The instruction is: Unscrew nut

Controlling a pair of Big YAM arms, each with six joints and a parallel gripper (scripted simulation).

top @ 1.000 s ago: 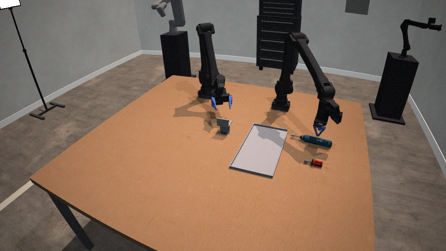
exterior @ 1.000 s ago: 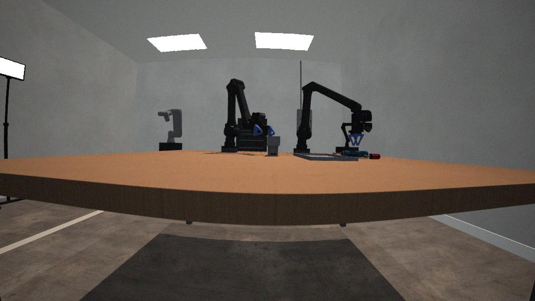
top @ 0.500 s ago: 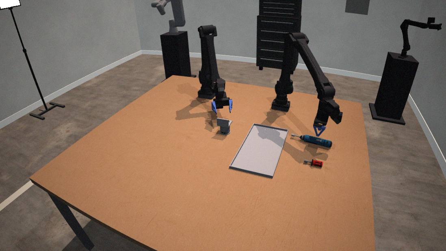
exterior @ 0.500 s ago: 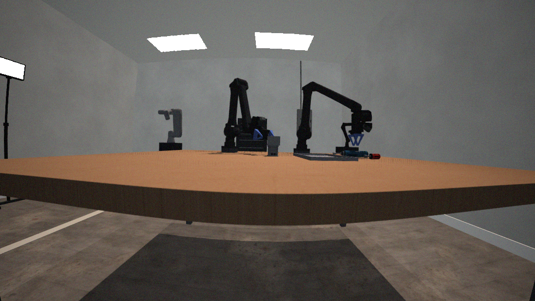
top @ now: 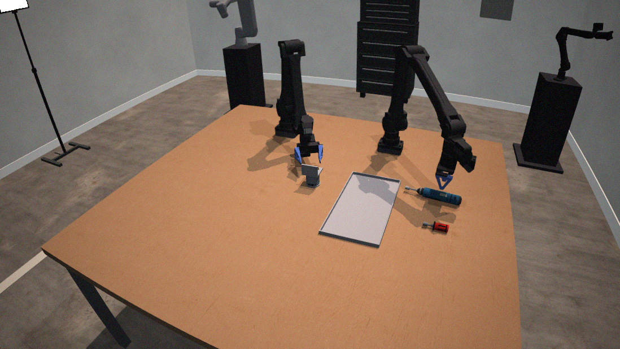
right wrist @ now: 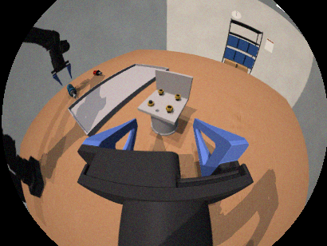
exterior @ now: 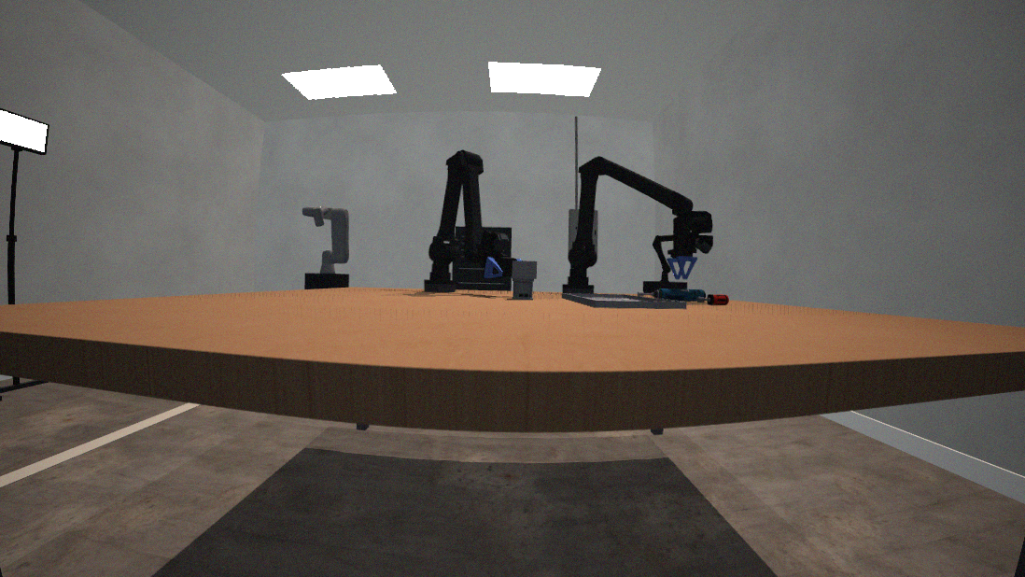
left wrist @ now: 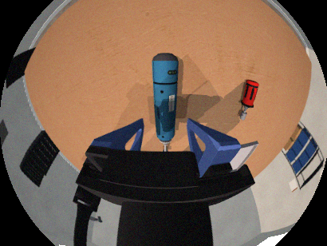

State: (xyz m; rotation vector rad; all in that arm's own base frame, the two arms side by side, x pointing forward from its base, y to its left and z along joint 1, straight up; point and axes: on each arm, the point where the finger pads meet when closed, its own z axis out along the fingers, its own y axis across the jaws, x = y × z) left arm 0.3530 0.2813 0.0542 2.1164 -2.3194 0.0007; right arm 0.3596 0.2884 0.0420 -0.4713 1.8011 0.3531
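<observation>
Right now the grey bracket is 5 cm ahead of my right hand and 3 cm to the left of it. The rest, counted from my right hand: flat grey tray (13 cm ahead, 28 cm to the left, 7 cm below); then joint module (5 cm ahead, 3 cm to the left, 4 cm below); then red-handled tool (18 cm ahead, 57 cm to the left, 6 cm below).
</observation>
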